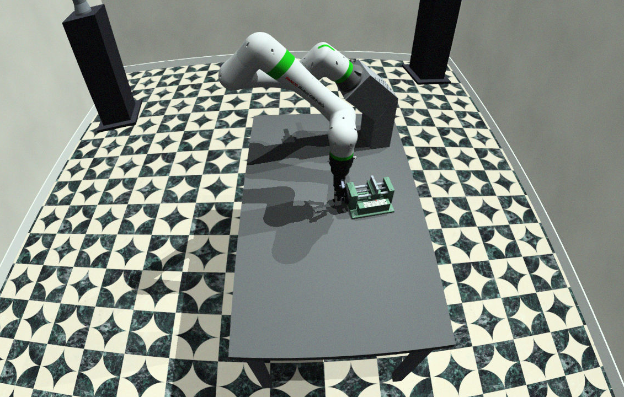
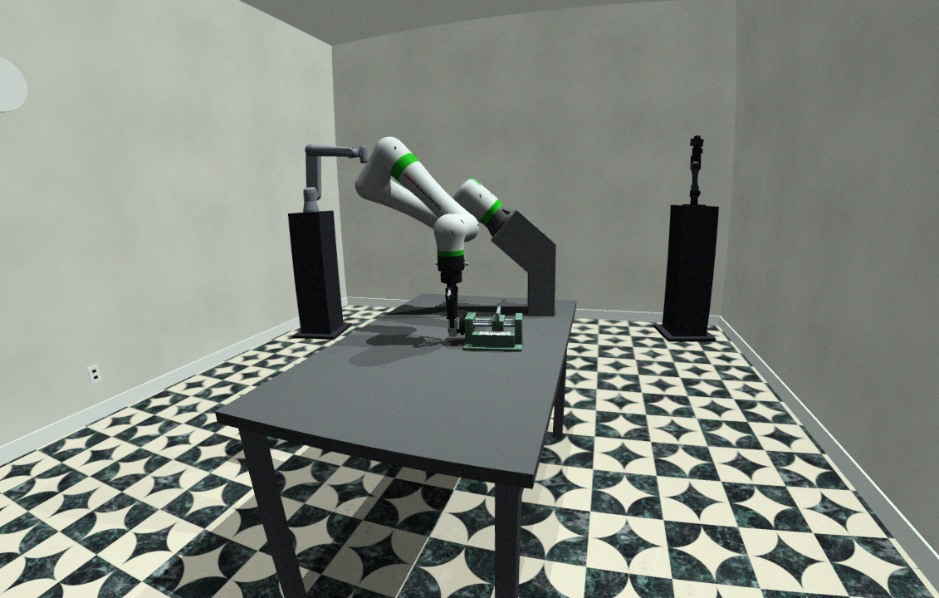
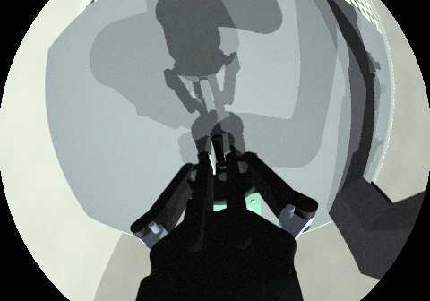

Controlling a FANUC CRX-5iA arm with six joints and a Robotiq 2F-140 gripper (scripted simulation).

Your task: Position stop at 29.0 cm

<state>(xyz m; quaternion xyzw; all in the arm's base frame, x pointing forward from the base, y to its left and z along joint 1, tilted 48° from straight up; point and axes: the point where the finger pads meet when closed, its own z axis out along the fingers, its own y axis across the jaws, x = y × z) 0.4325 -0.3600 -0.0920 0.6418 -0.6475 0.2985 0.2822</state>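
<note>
My hand is 20 mm to the right of the black handwheel and 10 mm above it. The rest, counted from my hand: green stop fixture 10 mm ahead, 160 mm to the left, 30 mm above.
</note>
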